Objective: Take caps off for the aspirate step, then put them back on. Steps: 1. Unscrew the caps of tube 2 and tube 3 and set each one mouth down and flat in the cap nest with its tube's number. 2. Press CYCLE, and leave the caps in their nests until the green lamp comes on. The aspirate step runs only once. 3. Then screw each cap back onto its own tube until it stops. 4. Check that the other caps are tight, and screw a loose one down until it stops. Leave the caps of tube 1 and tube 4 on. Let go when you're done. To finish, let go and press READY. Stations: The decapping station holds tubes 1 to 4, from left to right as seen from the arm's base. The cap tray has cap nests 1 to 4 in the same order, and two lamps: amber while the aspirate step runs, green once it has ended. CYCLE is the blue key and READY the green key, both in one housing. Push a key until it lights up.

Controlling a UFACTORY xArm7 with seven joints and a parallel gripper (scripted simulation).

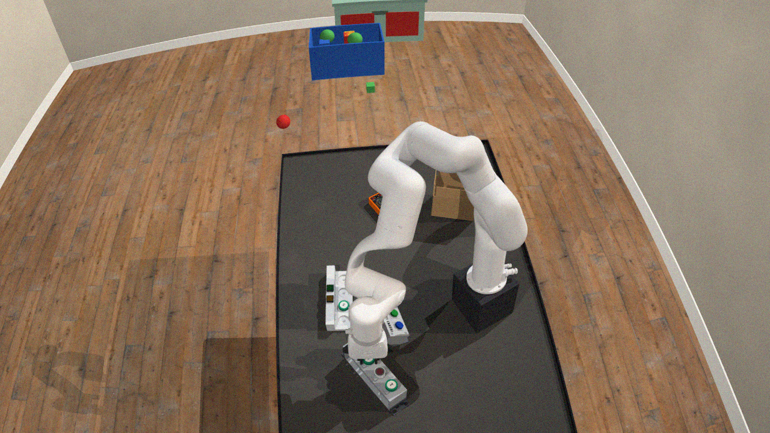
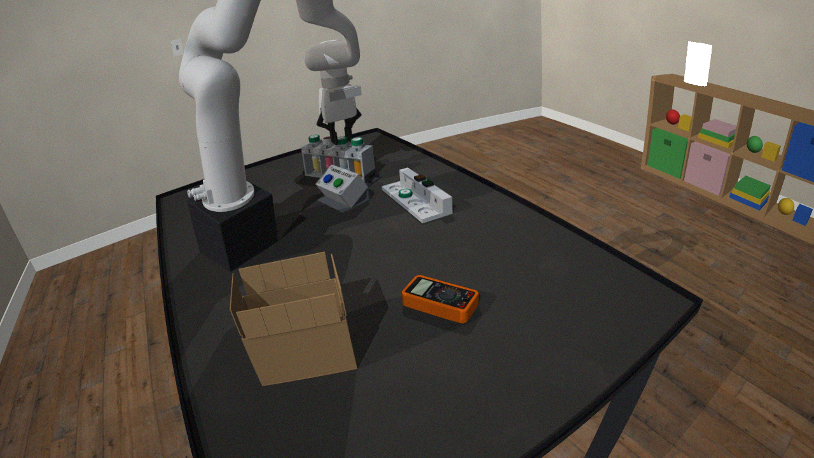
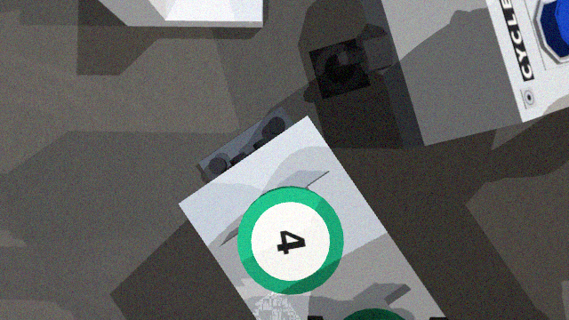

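Right now my hand is 30 mm short of the cap, 50 mm to the left of it and 10 mm above it. Round my hand: blue key 100 mm behind, 120 mm to the right, 60 mm below; green key 90 mm behind, 170 mm to the right, 60 mm below; key housing 80 mm behind, 150 mm to the right, 80 mm below.
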